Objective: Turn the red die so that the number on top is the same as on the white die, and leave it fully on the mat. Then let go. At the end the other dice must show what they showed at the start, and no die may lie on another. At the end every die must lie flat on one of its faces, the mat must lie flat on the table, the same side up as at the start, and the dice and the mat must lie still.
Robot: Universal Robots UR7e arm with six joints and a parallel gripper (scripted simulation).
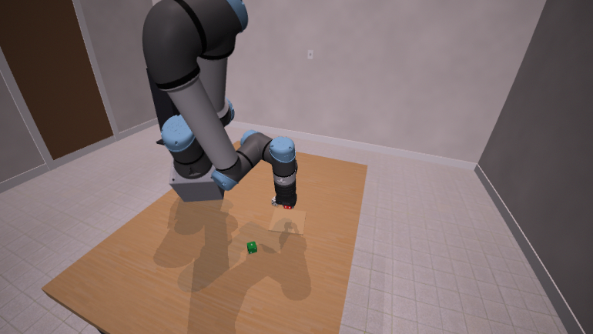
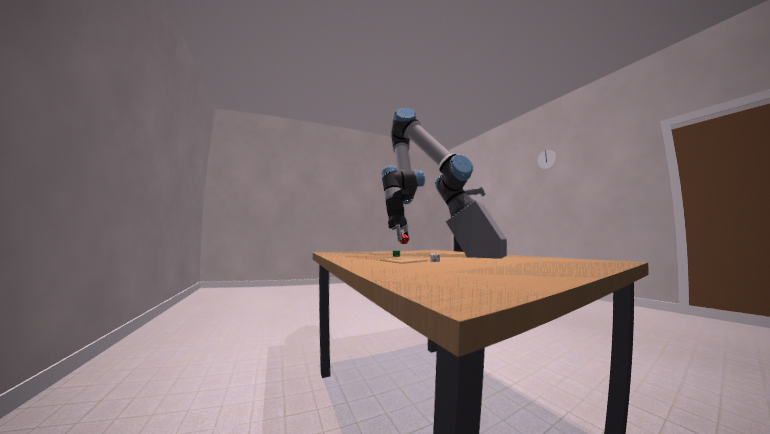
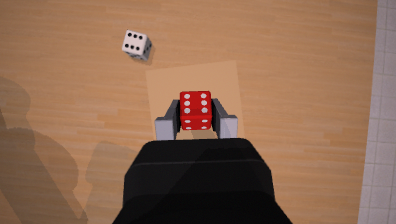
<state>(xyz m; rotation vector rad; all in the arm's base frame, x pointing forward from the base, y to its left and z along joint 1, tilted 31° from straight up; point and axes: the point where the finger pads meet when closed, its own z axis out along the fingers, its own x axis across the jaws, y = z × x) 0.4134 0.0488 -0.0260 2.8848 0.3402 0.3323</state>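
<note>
Now: the red die 1 cm below my hand. The rest, counted from my hand: white die (10 cm behind, 9 cm to the left, 8 cm below); green die (6 cm behind, 19 cm to the right, 8 cm below); tan mat (10 cm below).
</note>
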